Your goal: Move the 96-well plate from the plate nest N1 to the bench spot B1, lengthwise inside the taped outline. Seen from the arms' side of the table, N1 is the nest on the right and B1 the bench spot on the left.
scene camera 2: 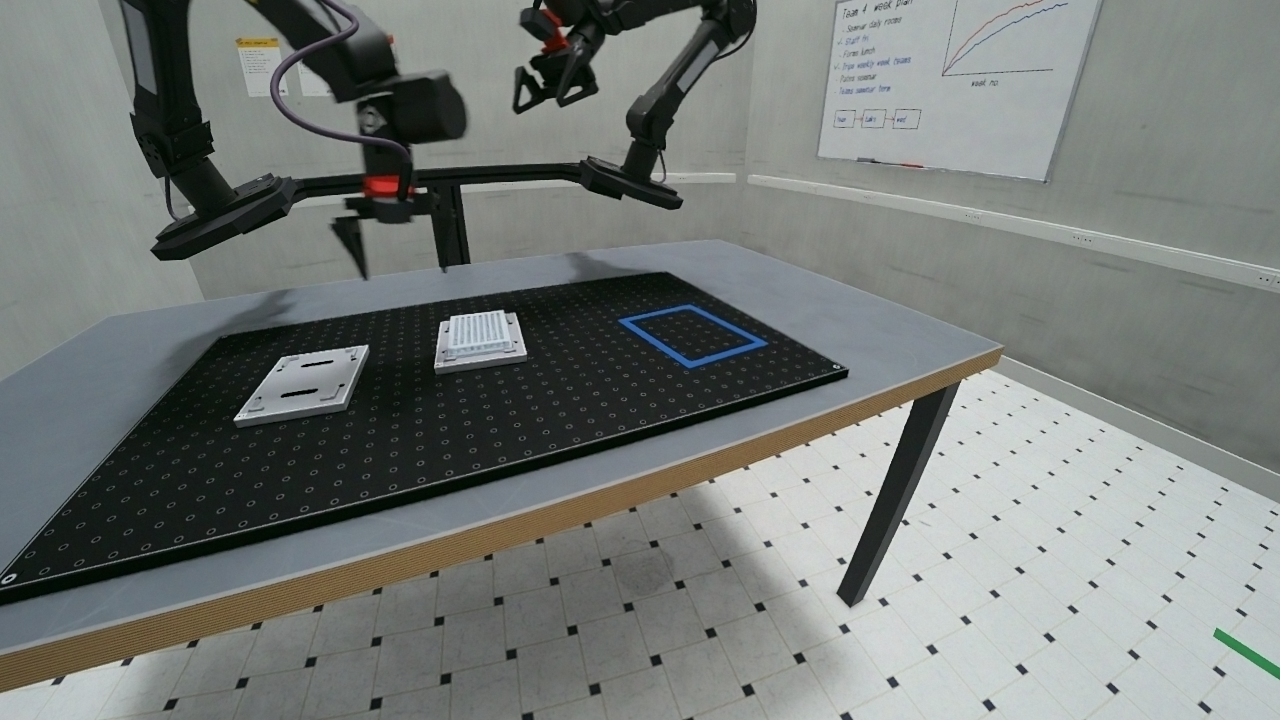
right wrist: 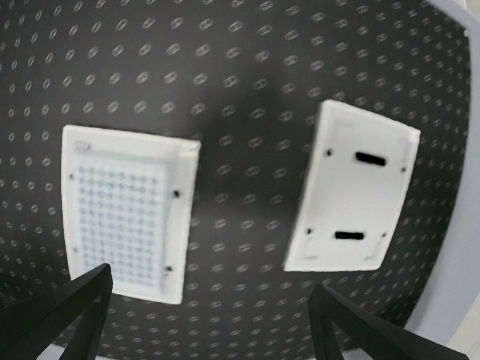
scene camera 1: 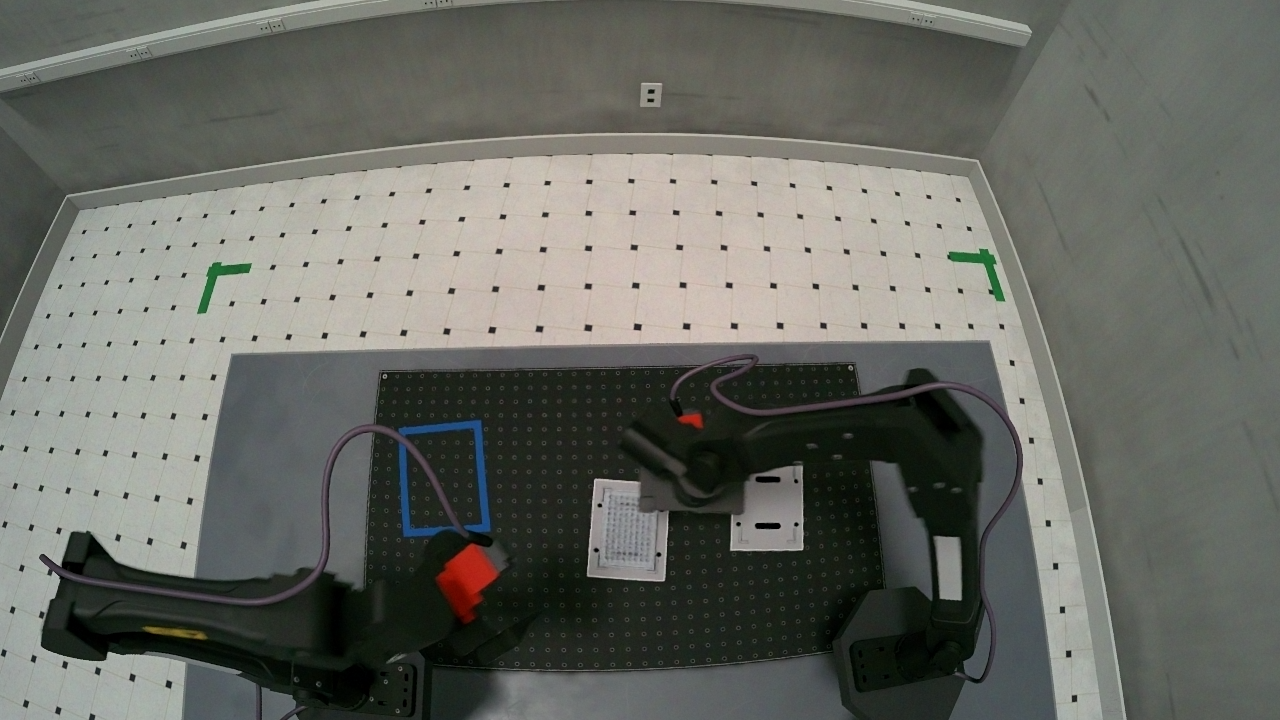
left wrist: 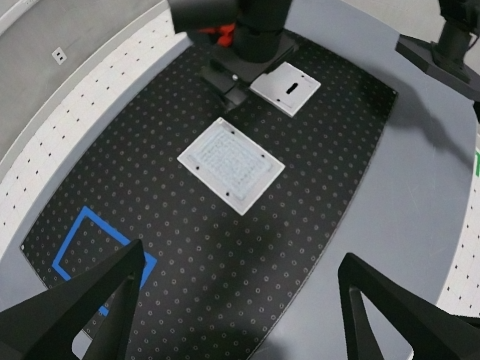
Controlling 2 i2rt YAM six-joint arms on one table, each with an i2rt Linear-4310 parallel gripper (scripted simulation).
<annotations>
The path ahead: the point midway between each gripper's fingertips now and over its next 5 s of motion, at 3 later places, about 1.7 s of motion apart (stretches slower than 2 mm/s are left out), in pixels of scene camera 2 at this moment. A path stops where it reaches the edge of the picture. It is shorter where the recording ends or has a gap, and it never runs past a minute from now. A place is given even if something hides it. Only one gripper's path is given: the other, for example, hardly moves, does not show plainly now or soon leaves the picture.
The left gripper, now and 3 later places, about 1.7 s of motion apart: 534, 108; 494, 274; 474, 302; 479, 321
</annotations>
